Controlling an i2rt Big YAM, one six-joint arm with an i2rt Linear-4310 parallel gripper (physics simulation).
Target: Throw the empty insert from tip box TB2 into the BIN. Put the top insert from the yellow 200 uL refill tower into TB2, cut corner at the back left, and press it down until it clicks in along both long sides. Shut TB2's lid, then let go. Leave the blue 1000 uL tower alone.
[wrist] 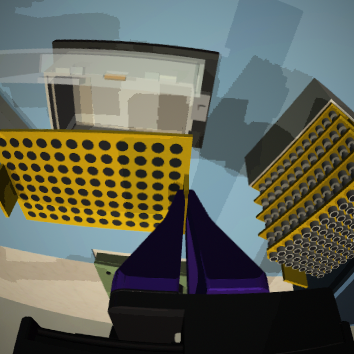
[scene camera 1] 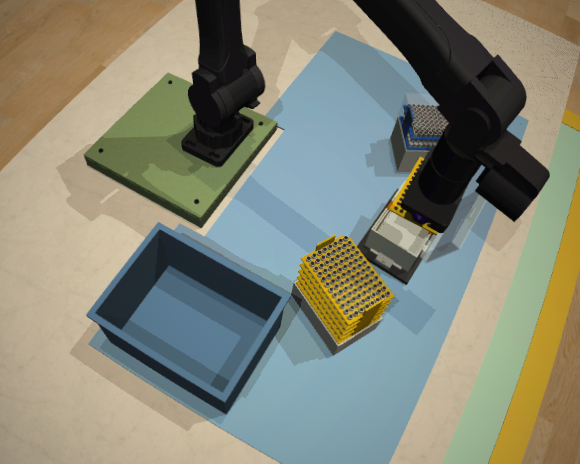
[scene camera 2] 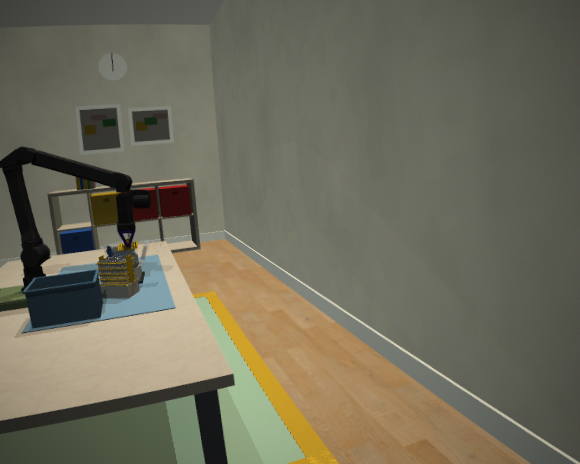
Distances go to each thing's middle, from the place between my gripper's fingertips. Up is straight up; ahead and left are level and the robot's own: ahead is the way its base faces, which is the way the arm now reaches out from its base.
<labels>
My gripper is now 5 cm past the yellow insert full of tips (scene camera 1: 353, 286), 13 cm to the left of it and 3 cm above it. Also, from my hand: clear lid (scene camera 1: 452, 239) (6 cm ahead, 6 cm to the left, 4 cm below); then blue bin (scene camera 1: 204, 323) (21 cm behind, 27 cm to the right, 9 cm below).
</labels>
